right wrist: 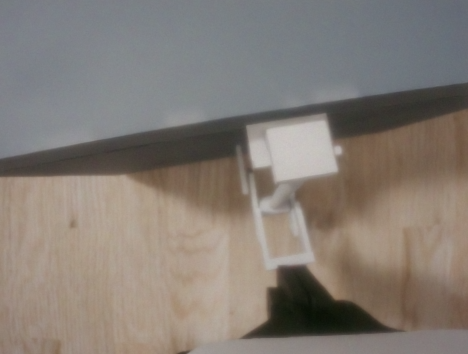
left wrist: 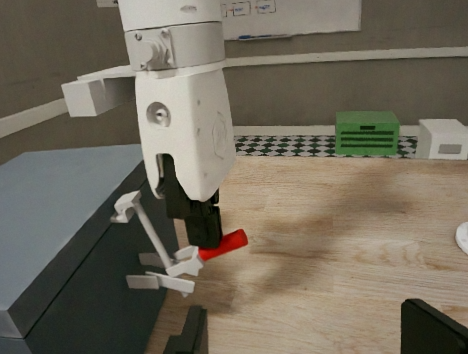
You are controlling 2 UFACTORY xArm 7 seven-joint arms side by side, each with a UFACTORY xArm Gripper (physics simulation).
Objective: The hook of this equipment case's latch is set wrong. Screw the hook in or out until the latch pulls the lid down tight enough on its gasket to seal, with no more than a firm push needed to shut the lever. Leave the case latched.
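Places are measured from the left arm's base along level axes (x ahead, y left, z up), in millimetres.
Pixels of known places: left gripper, between the fingertips: (left wrist: 305,336); right gripper, between the fingertips: (right wrist: 290,290) (left wrist: 206,242).
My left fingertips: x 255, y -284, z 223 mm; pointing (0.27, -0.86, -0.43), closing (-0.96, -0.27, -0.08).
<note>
Behind a point stands the place of what it marks.
The case (left wrist: 65,195) @(x 504, y -417, z 207 mm) (right wrist: 150,65) @(x 468, y -376, z 207 mm) has a grey-blue lid and dark sides. The latch's white hook head (left wrist: 127,204) @(x 432, y -419, z 200 mm) (right wrist: 302,148) @(x 439, y -429, z 201 mm) is at the catch on the lid's front edge, and its rod (left wrist: 152,237) @(x 419, y -428, z 156 mm) (right wrist: 282,194) @(x 420, y -429, z 164 mm) slopes down to the white lever frame (left wrist: 186,262) @(x 383, y -423, z 131 mm) (right wrist: 260,232) @(x 392, y -422, z 127 mm). The red lever handle (left wrist: 232,243) @(x 335, y -436, z 151 mm) sticks outward and slightly up; the right gripper hides it in the right wrist view. My right gripper (left wrist: 206,242) @(x 363, y -436, z 149 mm) (right wrist: 290,290) @(x 363, y -436, z 149 mm) is shut, its fingertips on top of or against the handle near the frame. My left gripper (left wrist: 305,336) @(x 255, y -284, z 223 mm) is open, apart from the latch.
The wooden table (left wrist: 325,225) @(x 242, y -704, z 0 mm) (right wrist: 100,250) @(x 343, y -250, z 0 mm) extends outward from the case's front. A green box (left wrist: 367,134) and a white box (left wrist: 442,140) stand beyond the table's far edge. Part of a white round thing (left wrist: 464,237) @(x 18, y -677, z 10 mm) shows at the right.
</note>
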